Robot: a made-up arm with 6 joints. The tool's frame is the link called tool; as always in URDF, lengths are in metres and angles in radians.
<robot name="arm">
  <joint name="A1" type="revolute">
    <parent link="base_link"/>
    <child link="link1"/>
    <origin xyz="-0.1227 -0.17 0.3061" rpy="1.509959 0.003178 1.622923"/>
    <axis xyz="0 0 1"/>
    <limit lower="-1.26" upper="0.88" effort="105" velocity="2.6"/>
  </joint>
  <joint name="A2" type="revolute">
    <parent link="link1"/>
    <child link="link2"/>
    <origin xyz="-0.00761 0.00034 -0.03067" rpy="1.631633 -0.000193 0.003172"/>
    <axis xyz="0 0 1"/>
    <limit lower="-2.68" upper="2.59" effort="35" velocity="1.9"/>
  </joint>
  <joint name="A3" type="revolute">
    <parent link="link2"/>
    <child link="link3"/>
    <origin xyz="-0.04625 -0.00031 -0.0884" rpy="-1.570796 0 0.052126"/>
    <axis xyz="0 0 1"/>
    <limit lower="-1.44" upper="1.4" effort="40" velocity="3"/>
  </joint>
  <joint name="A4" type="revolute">
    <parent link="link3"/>
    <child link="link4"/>
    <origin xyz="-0.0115 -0.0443 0.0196" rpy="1.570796 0 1.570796"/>
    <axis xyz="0 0 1"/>
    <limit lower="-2.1" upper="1.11" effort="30" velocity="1.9"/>
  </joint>
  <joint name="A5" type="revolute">
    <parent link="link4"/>
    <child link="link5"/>
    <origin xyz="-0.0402 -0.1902 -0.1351" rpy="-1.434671 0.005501 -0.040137"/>
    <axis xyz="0 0 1"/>
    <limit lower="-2.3" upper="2.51" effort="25" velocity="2.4"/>
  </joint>
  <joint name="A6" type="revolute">
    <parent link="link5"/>
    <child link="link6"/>
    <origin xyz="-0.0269 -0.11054 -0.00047" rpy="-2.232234 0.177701 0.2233"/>
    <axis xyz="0 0 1"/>
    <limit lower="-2.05" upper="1.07" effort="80" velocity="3.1"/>
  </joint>
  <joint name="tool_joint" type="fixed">
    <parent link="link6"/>
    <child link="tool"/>
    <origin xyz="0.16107 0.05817 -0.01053" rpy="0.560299 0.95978 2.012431"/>
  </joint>
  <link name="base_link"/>
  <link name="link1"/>
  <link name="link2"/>
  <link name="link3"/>
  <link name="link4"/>
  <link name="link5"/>
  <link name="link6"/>
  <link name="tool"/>
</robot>
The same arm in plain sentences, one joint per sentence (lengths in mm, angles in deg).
The arm has six revolute joints in a row. What follows holds with every joint at zero, and every direction is one of the base frame's. The first joint lies 122.7 mm along -x and 170 mm along -y and 306.1 mm along +z from the base frame's origin and rotates about the direction (0.996784, 0.052199, 0.060799), from -72.19 to 50.42 deg. The second joint lies 30.2 mm along -x and 9.2 mm along -y and 1.5 mm along -z from the first joint and rotates about -z, from -153.55 to 148.4 deg. The third joint lies 2.1 mm along +x and 46.2 mm along -y and 88.4 mm along +z from the second joint and rotates about +x, from -82.51 to 80.21 deg. The fourth joint lies 19.6 mm along +x and 11.5 mm along -y and 44.3 mm along -z from the third joint and rotates about +y, from -120.32 to 63.6 deg. The fifth joint lies 190.2 mm along -x and 135.1 mm along -y and 40.2 mm along -z from the fourth joint and rotates about the direction (0.989921, 0.135703, 0.040501), from -131.78 to 143.81 deg. The sixth joint lies 14.4 mm along -x and 109.6 mm along +y and 26.9 mm along -z from the fifth joint and rotates about the direction (-0.485979, -0.819065, -0.304887), from -117.46 to 61.31 deg. The tool frame, which is the frame that the pose is given for, lies 74.2 mm along -x and 0.7 mm along -y and 154.7 mm along +z from the sixth joint; its axes are the base frame's turned by roll -90, pitch 0 and yaw 90 deg (as in URDF: about the fixed x, then y, then z).
